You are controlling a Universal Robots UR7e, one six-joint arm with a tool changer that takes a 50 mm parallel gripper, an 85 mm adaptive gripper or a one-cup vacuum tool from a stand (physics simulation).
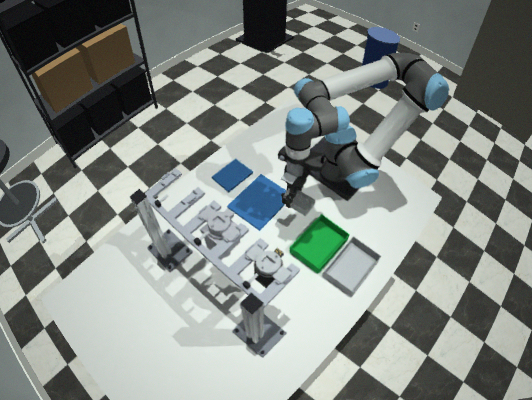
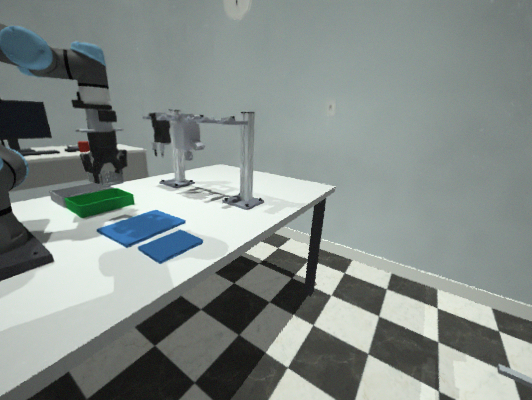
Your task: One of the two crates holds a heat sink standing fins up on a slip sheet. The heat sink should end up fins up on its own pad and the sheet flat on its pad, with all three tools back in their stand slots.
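Frame: origin at the arm's base, x ahead, y left, z up, level; metres.
Seen in the pictures: arm's base at its link origin: (image 1: 336,167).
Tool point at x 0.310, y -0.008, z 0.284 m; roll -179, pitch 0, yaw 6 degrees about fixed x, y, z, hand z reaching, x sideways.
Observation:
Offsets run from my tool point to a thing's top centre. "*": to the spot under its first point.
My gripper (image 1: 295,200) (image 2: 106,175), the black adaptive one on the arm, is shut on the grey finned heat sink {0.001 m back, 0.025 m left, 0.157 m down} (image 1: 303,204) (image 2: 112,177). It holds the heat sink above the table, between the large blue pad {* 0.032 m ahead, 0.148 m right, 0.307 m down} (image 1: 255,202) (image 2: 142,228) and the green crate {0.026 m ahead, 0.155 m left, 0.274 m down} (image 1: 303,258) (image 2: 101,204). The small blue pad {* 0.011 m back, 0.309 m right, 0.307 m down} (image 1: 232,175) (image 2: 171,246) lies beside the large one. The heat sink is off the grey crate (image 1: 337,284) (image 2: 58,194); whether a pale sheet lies on that crate's floor I cannot tell. The fins are too blurred to judge exactly.
The tool stand (image 1: 215,255) (image 2: 247,160) rises across the table from the arm base. Two tools hang in it: a black parallel gripper (image 2: 161,129) and a grey vacuum tool {0.317 m ahead, 0.036 m right, 0.048 m up} (image 1: 220,225) (image 2: 188,136). Beyond the table are a shelf rack with boxes and a blue barrel (image 1: 381,47).

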